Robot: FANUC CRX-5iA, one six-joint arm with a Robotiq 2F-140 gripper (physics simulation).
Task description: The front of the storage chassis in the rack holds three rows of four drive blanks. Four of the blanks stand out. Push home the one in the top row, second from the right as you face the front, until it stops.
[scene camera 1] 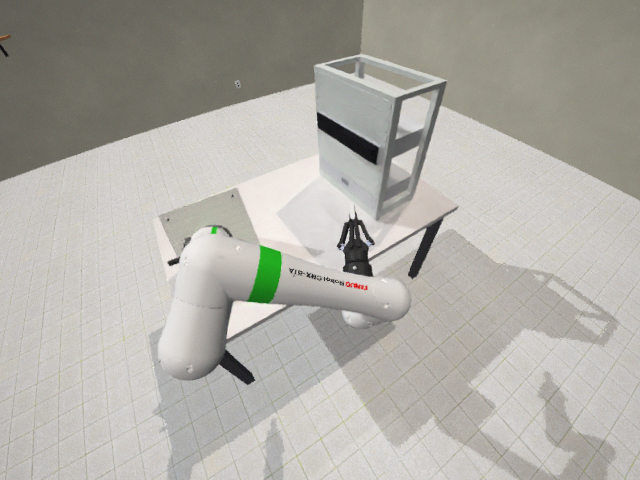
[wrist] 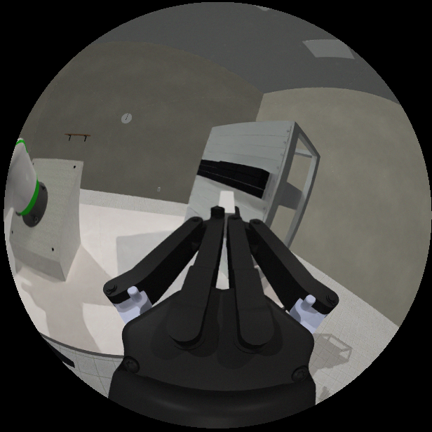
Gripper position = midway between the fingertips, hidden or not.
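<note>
Scene camera 1 shows a rack [scene camera 1: 360,129] and the gripper [scene camera 1: 352,205]. The gripper is also visible in the wrist view [wrist: 226,200], and the rack appears in the wrist view [wrist: 252,159] too.
</note>
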